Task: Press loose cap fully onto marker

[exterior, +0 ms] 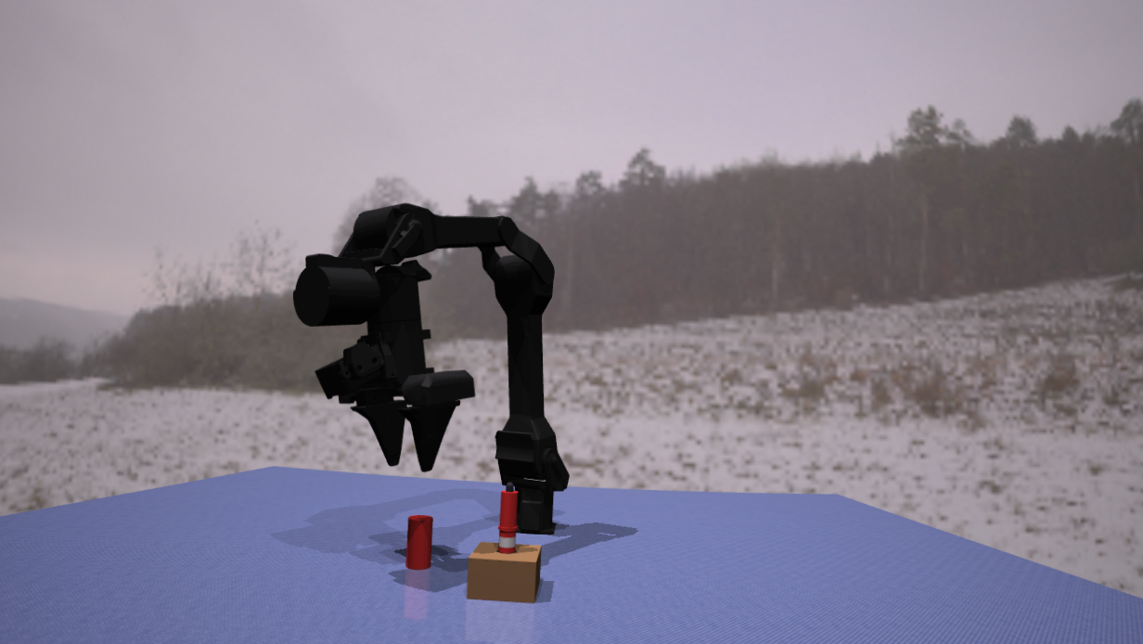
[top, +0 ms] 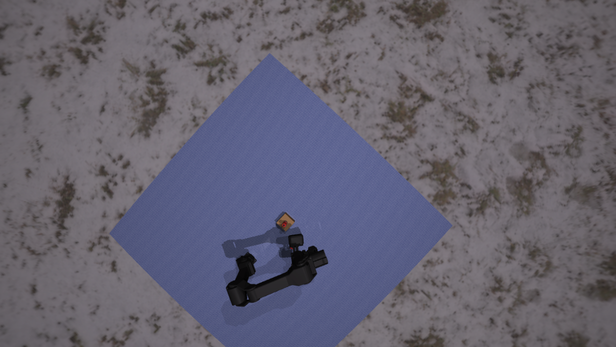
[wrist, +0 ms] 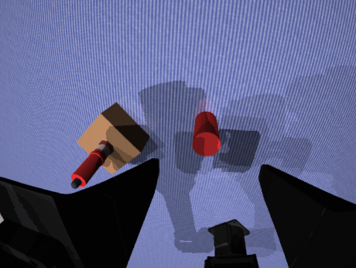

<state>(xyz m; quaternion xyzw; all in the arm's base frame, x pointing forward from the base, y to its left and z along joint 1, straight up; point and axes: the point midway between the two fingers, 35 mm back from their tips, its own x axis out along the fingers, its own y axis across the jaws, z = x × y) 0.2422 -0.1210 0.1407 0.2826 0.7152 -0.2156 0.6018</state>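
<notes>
Right now the red cap is 10 mm behind my gripper tip, 10 mm to the left of it and 80 mm below it. The rest, counted from my gripper tip: holder block (50 mm ahead, 110 mm to the left, 90 mm below).
</notes>
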